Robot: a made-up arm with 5 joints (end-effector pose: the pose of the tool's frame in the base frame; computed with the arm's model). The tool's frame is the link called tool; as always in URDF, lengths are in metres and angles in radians.
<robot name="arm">
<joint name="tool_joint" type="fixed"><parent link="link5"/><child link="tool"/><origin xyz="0.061 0.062 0.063" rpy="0 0 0"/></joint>
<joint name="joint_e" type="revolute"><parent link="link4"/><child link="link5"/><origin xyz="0.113 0.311 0.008" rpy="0 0 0"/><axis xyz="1 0 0"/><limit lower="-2.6" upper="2.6"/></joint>
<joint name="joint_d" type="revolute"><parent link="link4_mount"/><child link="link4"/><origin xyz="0.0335 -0.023 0.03" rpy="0 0 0"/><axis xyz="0 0 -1"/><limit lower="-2.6" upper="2.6"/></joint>
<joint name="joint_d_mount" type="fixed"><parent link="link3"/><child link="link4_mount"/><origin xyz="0.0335 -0.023 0.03" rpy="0 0 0"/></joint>
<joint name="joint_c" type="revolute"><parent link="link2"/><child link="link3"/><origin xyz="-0.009 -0.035 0.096" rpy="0 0 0"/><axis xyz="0 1 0"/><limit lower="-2.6" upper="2.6"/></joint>
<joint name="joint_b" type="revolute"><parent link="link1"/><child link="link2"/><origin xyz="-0.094 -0.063 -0.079" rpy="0 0 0"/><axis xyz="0 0 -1"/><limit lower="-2.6" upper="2.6"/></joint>
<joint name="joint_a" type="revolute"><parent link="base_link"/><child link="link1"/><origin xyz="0 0 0.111" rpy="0 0 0"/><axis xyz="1 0 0"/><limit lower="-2.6" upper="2.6"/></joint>
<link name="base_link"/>
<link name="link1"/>
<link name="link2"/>
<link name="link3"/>
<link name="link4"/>
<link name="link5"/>
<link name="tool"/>
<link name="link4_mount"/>
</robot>
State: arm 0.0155 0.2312 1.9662 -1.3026 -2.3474
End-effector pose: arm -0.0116 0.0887 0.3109 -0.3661 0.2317 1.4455
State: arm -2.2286 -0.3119 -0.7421 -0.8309 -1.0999
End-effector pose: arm -0.3010 -0.1424 -0.0320 2.2828 1.2713 -0.5829
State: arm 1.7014 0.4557 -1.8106 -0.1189 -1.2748
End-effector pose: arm -0.0234 -0.2315 0.3486 -0.1779 -0.0830 -1.7316
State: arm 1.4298 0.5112 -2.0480 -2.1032 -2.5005
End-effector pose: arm -0.0155 0.1912 -0.1202 2.6722 -0.6037 0.7090
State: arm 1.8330 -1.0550 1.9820 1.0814 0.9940
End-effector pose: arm -0.0242 0.4386 0.0867 1.1498 0.4855 0.7024
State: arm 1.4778 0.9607 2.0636 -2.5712 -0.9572
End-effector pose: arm -0.2564 -0.2865 -0.2571 2.8858 -0.0520 -0.8344
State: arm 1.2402 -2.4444 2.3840 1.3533 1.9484
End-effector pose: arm 0.1713 0.2606 -0.0023 0.5993 -0.6001 0.4387
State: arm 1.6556 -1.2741 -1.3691 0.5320 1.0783
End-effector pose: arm -0.1920 -0.3898 -0.0455 -2.3745 0.0548 -1.0047
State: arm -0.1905 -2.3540 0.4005 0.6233 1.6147
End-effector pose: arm -0.3628 0.1795 0.0734 1.3985 0.5111 1.7017
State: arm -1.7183 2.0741 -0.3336 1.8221 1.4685
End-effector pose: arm -0.4655 0.2447 0.1646 -2.6514 0.7125 -2.9022
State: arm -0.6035 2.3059 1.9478 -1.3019 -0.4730
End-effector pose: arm -0.0716 -0.1360 0.4846 1.0087 -0.1227 -0.6655
